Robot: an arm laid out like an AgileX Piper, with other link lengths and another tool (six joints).
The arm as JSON. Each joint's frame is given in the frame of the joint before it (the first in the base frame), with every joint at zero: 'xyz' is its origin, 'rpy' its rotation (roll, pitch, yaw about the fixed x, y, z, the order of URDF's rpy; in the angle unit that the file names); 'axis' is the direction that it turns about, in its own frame. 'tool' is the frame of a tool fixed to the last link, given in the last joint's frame.
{
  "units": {
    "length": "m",
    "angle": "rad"
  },
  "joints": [
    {
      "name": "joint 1",
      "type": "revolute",
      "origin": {
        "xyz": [
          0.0,
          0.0,
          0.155
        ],
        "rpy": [
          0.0,
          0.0,
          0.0
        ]
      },
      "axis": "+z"
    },
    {
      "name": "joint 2",
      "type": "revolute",
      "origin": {
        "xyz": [
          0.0,
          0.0,
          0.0
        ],
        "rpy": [
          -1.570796,
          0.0,
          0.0
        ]
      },
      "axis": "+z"
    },
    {
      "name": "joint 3",
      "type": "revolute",
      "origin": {
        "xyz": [
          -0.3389,
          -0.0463,
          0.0
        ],
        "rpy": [
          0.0,
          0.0,
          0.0
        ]
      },
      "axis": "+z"
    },
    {
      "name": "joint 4",
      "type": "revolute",
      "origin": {
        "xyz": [
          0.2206,
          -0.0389,
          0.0
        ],
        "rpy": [
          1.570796,
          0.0,
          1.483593
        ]
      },
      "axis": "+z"
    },
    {
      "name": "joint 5",
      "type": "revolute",
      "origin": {
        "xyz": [
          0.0,
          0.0,
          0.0
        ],
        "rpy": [
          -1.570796,
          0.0,
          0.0
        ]
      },
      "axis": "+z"
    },
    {
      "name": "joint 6",
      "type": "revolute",
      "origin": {
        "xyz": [
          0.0,
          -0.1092,
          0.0
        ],
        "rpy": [
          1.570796,
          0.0,
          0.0
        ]
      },
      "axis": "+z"
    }
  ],
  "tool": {
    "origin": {
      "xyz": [
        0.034,
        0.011,
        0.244
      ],
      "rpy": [
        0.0,
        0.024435,
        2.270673
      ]
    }
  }
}
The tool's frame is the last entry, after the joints.
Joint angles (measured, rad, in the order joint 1, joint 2, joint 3, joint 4, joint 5, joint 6), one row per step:
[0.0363, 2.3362, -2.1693, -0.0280, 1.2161, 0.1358]
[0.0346, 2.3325, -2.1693, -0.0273, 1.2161, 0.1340]
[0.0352, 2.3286, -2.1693, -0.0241, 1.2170, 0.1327]
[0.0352, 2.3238, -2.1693, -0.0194, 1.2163, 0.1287]
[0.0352, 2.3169, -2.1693, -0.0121, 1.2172, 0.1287]
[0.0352, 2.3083, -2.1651, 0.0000, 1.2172, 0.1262]
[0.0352, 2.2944, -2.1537, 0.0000, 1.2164, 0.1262]
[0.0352, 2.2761, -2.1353, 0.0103, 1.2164, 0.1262]
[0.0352, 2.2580, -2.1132, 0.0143, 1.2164, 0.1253]
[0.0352, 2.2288, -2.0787, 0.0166, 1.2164, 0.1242]
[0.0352, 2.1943, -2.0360, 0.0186, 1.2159, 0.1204]
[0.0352, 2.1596, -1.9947, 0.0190, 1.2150, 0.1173]
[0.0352, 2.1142, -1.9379, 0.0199, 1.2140, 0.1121]
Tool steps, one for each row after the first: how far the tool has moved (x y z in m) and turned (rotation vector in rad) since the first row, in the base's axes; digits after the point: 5 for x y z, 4 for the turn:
[0.00051, -0.00075, 0.00206, 0.0003, -0.0036, 0.0000]
[0.00064, 0.00064, 0.00419, 0.0033, -0.0065, 0.0016]
[0.00139, 0.00215, 0.00694, 0.0070, -0.0118, 0.0051]
[0.00187, 0.00467, 0.01081, 0.0145, -0.0176, 0.0046]
[0.00132, 0.00872, 0.01452, 0.0260, -0.0216, 0.0062]
[-0.00063, 0.00865, 0.01894, 0.0261, -0.0249, 0.0062]
[-0.00491, 0.01203, 0.02379, 0.0364, -0.0244, 0.0056]
[-0.01049, 0.01317, 0.02725, 0.0400, -0.0203, 0.0061]
[-0.01923, 0.01362, 0.03295, 0.0418, -0.0150, 0.0069]
[-0.03035, 0.01379, 0.03888, 0.0425, -0.0072, 0.0102]
[-0.04110, 0.01344, 0.04503, 0.0419, -0.0015, 0.0130]
[-0.05664, 0.01304, 0.05183, 0.0411, 0.0089, 0.0177]

